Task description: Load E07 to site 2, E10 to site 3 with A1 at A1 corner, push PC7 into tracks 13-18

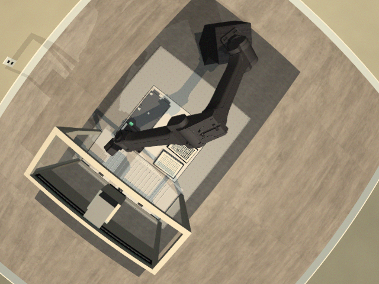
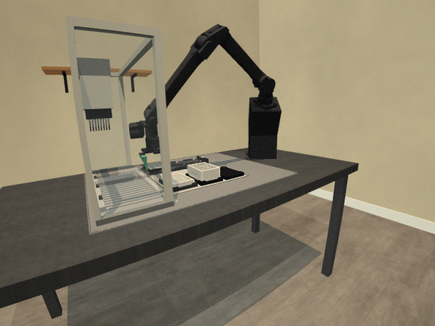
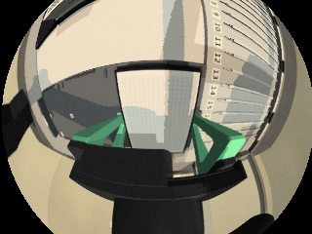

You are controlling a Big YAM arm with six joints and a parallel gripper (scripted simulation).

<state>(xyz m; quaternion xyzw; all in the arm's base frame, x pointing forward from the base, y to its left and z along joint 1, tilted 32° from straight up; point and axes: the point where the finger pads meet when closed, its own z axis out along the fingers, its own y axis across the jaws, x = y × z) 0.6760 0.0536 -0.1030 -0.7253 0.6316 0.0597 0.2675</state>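
My hand is 23 cm to the right of the nest S2, 17 cm past it and 2 cm above it. Round my hand: carrier PC7 (10 cm behind, 2 cm to the right, 1 cm below); then white 384-well plate E10 (25 cm to the left, 6 cm behind); then nest S1 (28 cm behind, 21 cm to the left, 2 cm below).
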